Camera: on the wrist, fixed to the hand. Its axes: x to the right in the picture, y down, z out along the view.
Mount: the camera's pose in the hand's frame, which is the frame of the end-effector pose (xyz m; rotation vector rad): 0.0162 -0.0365 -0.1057 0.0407 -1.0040 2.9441
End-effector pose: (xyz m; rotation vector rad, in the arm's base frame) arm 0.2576 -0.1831 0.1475 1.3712 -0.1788 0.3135
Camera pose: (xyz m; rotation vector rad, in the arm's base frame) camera 0.2787 -0.0838 0.0980 0.0332 2.4011 -1.4816
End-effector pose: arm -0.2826 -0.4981 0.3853 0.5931 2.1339 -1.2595
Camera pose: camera -0.3448 -0.4196 0.4376 1.3607 -0.6640 0.4159
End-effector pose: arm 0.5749 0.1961 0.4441 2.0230 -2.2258 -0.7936
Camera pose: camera 0.6435 0.1436 0.5169 -2.3501 -1.9910 -0.5954
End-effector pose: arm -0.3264 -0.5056 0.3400 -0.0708 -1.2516 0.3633
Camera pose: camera -0.2147 -0.5197 0.3301 1.2695 0.6052 -2.0158
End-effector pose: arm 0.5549 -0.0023 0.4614 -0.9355 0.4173 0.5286
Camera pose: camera 0.5779 -0.1048 0.4198 -0.7782 -0.4421 -2.6869
